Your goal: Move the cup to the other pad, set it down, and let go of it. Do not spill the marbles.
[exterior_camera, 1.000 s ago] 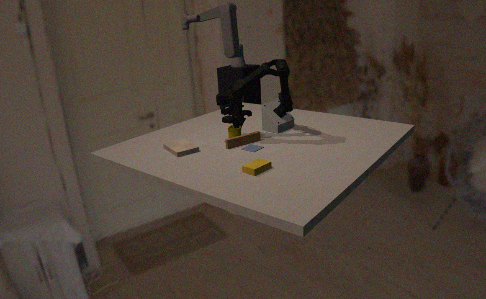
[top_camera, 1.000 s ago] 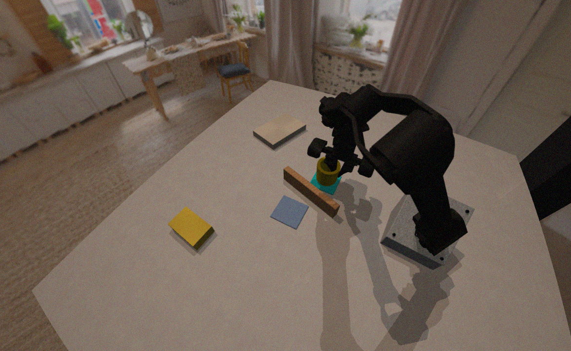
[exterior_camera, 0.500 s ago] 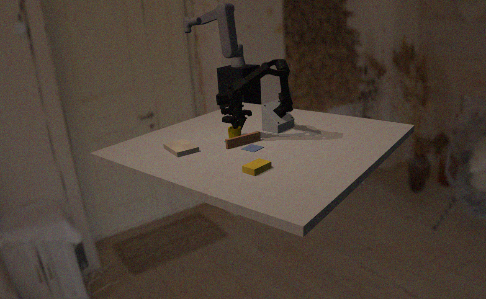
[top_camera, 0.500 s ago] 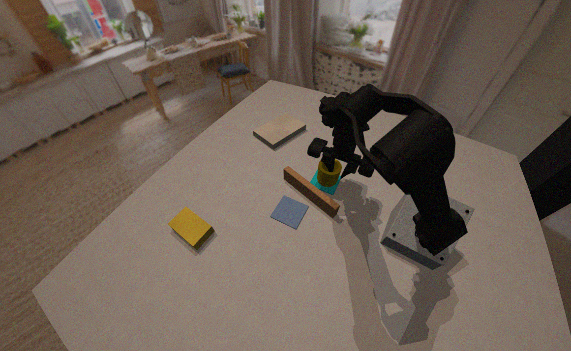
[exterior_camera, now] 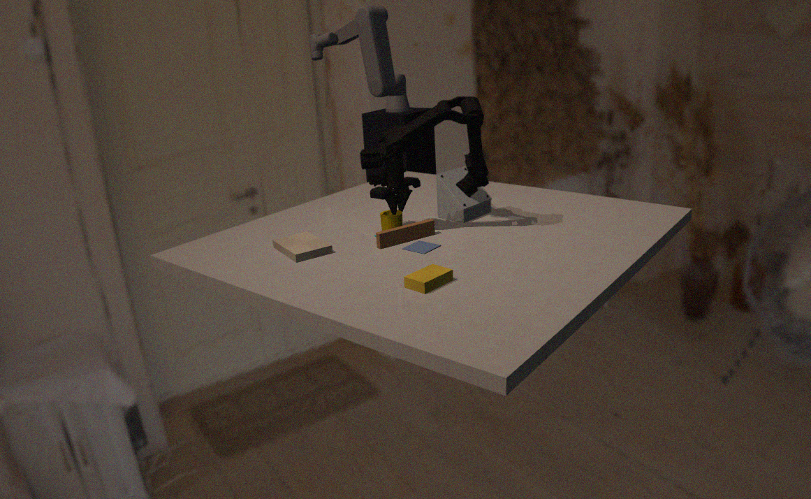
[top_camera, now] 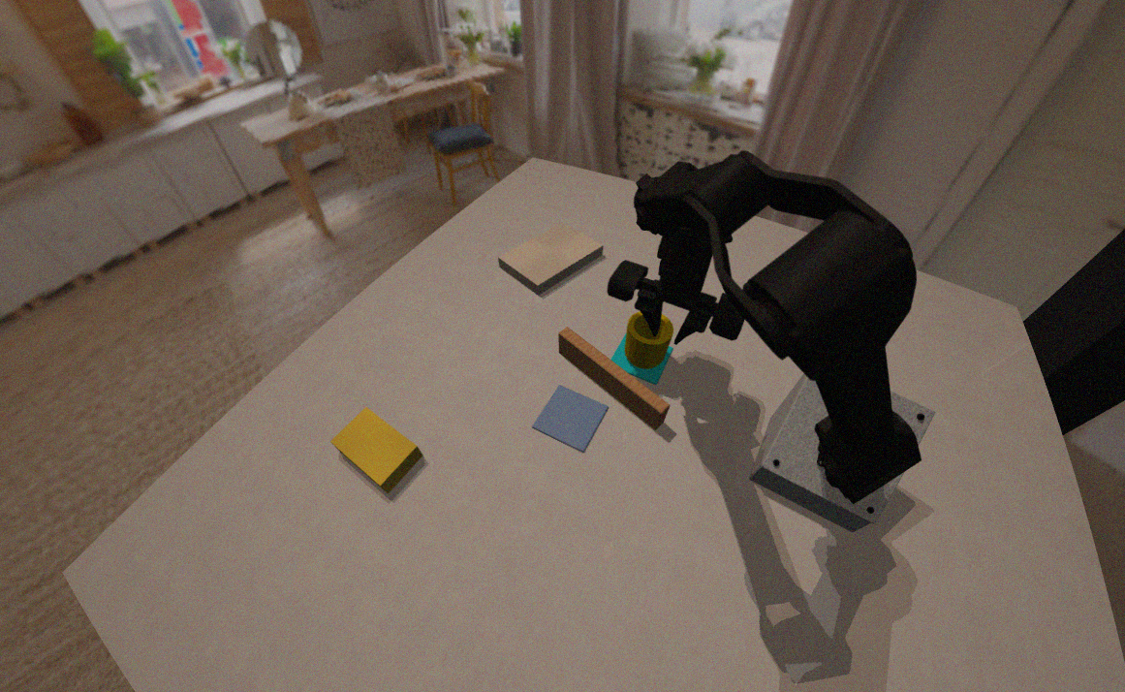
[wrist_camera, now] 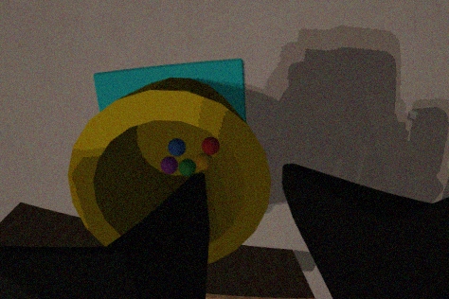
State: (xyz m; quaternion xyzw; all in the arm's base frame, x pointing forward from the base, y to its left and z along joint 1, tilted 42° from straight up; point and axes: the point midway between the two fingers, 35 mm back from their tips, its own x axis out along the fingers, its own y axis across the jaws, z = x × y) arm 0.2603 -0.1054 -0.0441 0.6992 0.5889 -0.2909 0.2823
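Right now my gripper tip is 30 mm above the yellow cup and 20 mm short of it. The rest, counted from my gripper tip: grey-blue pad: 150 mm to the left, 90 mm ahead, 70 mm below; wooden bar: 70 mm to the left, 60 mm ahead, 50 mm below.
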